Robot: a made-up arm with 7 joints.
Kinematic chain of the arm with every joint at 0, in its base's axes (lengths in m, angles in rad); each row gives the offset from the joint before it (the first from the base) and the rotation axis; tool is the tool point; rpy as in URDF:
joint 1: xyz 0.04 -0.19 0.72 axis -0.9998 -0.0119 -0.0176
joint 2: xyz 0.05 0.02 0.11 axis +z
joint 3: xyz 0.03 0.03 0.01 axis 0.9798 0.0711 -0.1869
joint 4: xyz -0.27 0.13 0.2 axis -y
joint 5: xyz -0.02 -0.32 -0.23 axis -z
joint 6: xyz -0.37 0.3 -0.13 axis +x
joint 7: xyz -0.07 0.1 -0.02 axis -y
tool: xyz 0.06 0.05 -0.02 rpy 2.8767 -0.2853 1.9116
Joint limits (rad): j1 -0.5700..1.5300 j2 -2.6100..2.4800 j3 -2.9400..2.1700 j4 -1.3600..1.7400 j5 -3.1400..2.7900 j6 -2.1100..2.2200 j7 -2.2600..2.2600
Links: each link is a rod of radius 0.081 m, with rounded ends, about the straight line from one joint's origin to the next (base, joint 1, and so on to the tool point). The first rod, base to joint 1, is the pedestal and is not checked.
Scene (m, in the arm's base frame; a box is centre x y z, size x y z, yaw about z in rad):
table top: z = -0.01
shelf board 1: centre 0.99 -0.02 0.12 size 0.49 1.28 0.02 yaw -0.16
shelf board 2: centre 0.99 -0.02 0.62 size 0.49 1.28 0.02 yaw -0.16
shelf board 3: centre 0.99 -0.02 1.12 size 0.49 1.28 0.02 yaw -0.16
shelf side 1: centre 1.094 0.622 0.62 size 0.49 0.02 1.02 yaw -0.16
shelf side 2: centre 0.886 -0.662 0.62 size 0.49 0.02 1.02 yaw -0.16
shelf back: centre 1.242 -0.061 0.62 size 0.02 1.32 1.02 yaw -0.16
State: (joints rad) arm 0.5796 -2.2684 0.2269 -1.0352 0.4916 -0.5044 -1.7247
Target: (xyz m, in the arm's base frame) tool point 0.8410 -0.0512 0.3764
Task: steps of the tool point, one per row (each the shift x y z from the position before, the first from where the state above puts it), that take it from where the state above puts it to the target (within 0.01 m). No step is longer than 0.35 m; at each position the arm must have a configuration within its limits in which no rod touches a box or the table.
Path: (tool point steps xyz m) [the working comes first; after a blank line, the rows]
Joints at the target: 1.1418 -2.2266 -0.2482 -0.7417 0.5774 -0.5577 -1.7304
Straight joint move there: touches shelf board 2.

1: -0.0823 0.0245 -0.0312
2: -0.0959 0.0192 0.0026
3: -0.0976 0.0008 0.0285
4: 0.0142 -0.1442 -0.2880
5: -0.0669 -0.2165 -0.1801
6: 0.0843 -0.0141 -0.0226
7: 0.0936 -0.0188 -0.0005
8: 0.0953 -0.0112 0.0231

